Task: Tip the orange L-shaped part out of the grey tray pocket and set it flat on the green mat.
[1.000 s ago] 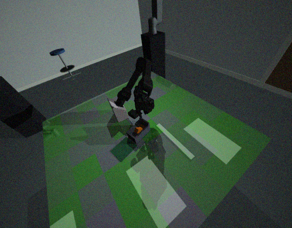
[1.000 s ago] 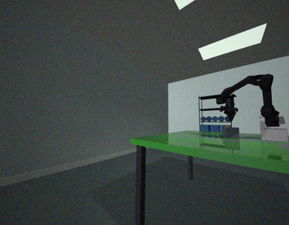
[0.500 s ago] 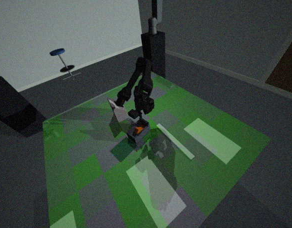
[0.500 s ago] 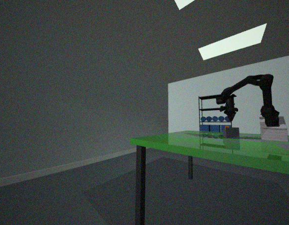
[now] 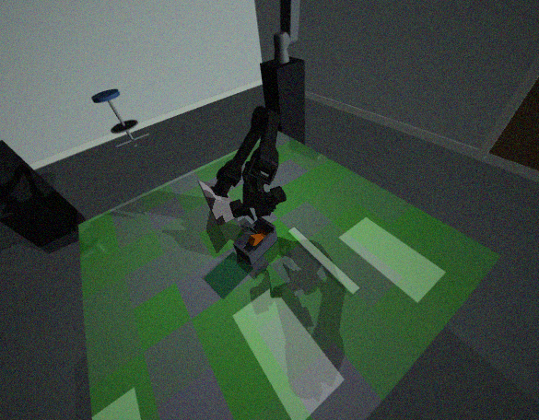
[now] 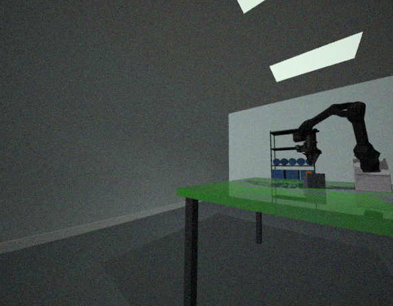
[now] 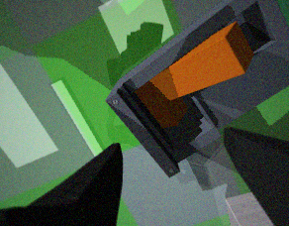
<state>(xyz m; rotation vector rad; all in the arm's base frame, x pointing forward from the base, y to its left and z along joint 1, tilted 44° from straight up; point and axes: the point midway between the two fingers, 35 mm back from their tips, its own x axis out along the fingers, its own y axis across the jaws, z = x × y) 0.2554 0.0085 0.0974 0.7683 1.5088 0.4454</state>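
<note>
Now: the orange L-shaped part 2 cm to the right of my gripper tip and 10 cm below it.
</note>
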